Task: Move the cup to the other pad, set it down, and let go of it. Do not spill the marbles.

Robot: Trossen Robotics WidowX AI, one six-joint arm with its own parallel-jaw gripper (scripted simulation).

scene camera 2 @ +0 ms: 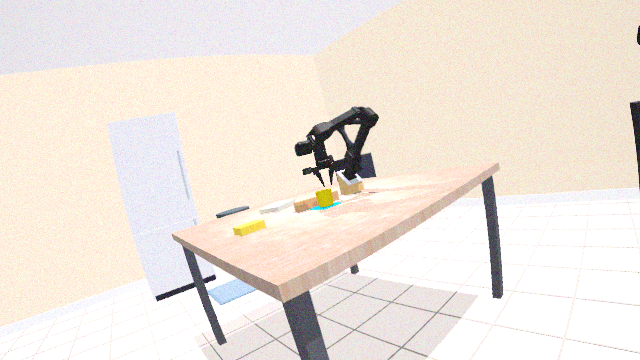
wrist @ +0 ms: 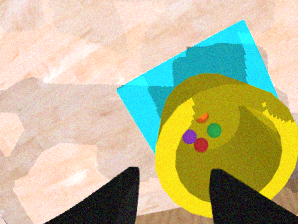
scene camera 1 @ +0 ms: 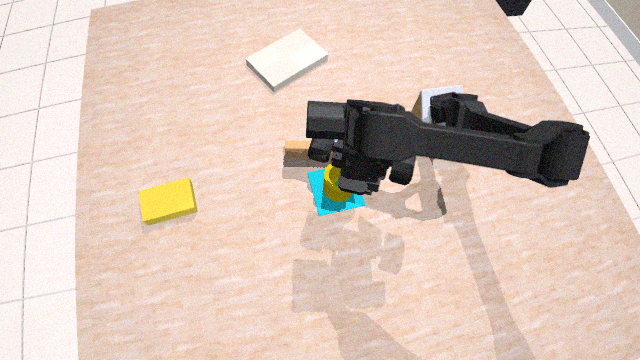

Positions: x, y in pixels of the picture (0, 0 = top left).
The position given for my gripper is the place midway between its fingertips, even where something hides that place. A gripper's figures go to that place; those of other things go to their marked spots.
Labels:
My gripper (wrist: 174, 177) is 0.10 m from the lens. A yellow cup (wrist: 250, 147) is 0.15 m from the lens.

